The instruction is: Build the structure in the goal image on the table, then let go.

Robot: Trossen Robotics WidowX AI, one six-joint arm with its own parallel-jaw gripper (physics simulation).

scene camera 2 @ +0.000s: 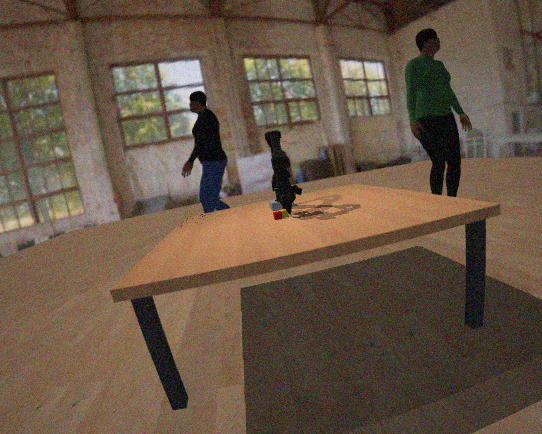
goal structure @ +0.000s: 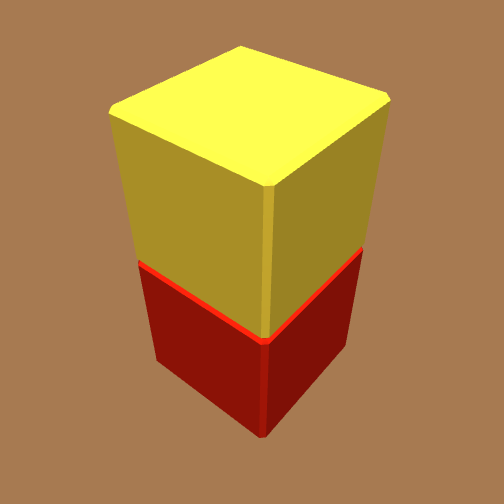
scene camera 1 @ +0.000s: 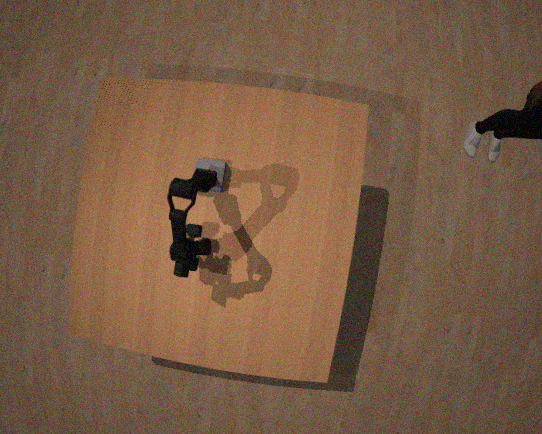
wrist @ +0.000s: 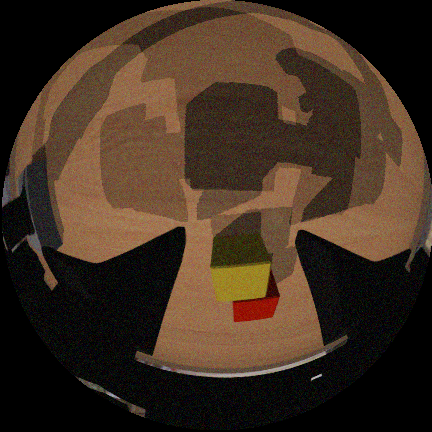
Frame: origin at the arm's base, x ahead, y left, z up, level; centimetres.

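Seen in the pictures: gripper, fingertip midpoint: [scene camera 2: 288,213] [wrist: 243,235]; arm's base, link origin: [scene camera 1: 208,179] [wrist: 25,212].
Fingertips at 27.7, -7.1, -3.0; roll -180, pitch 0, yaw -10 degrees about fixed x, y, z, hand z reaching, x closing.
Pixels of each thing's top centre, then the offset from my fingertips to it, as dx, dy, dz. Level surfaces: height alone.
- yellow block, top centre: [wrist: 241,285] [scene camera 2: 283,210] -0.5, -2.2, +2.0
- red block, top centre: [wrist: 255,311] [scene camera 2: 277,211] +0.4, -5.7, +2.0
- wooden table, surface height: dz -1.3
A yellow block [wrist: 241,283] [scene camera 2: 285,213] and a red block [wrist: 254,309] [scene camera 2: 277,215] are on the table. In the wrist view the yellow block overlaps part of the red one, and they look close together or touching; whether they touch is not clear. My gripper [wrist: 243,235] is open, with its dark fingers spread wide on the left and right of the blocks in that view. Nothing is held between them. In scene camera 1 the blocks are hidden under the arm, and the fingertips are too small to make out.
The grey arm base [scene camera 1: 219,166] [wrist: 45,205] stands on the wooden table [scene camera 1: 280,320] [scene camera 2: 225,255]. Arm shadows fall across the table and around the blocks. Two people [scene camera 2: 210,135] [scene camera 2: 431,90] stand beyond the table in scene camera 2.
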